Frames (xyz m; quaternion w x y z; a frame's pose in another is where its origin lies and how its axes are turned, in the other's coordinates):
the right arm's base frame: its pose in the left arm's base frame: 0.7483 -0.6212 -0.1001 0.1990 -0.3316 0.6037 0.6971
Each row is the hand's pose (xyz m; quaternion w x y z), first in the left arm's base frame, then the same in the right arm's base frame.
Working: the left arm's base frame: its pose in the right arm's base frame: 0.3778 0.4591 0.7761 0.1990 0.3316 -0.6037 -0.6971

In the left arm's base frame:
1: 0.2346 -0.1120 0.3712 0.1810 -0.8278 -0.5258 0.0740
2: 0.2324 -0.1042 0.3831 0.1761 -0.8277 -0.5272 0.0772
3: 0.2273 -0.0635 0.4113 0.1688 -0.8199 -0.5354 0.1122
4: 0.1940 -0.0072 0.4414 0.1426 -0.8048 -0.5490 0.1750
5: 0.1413 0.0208 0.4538 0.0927 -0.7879 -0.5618 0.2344
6: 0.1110 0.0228 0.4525 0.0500 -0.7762 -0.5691 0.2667
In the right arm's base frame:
1: -0.0337 0.5850 0.6340 0.0447 -0.5159 0.3386 -0.7856
2: -0.0415 0.5935 0.6427 0.0451 -0.5204 0.3402 -0.7819
3: -0.0627 0.6091 0.6849 0.0605 -0.5482 0.3259 -0.7679
4: -0.0675 0.6422 0.7486 0.0858 -0.6012 0.3077 -0.7325
5: -0.0427 0.6814 0.7882 0.1040 -0.6592 0.3038 -0.6800
6: -0.0208 0.7006 0.7968 0.1097 -0.6956 0.3092 -0.6391

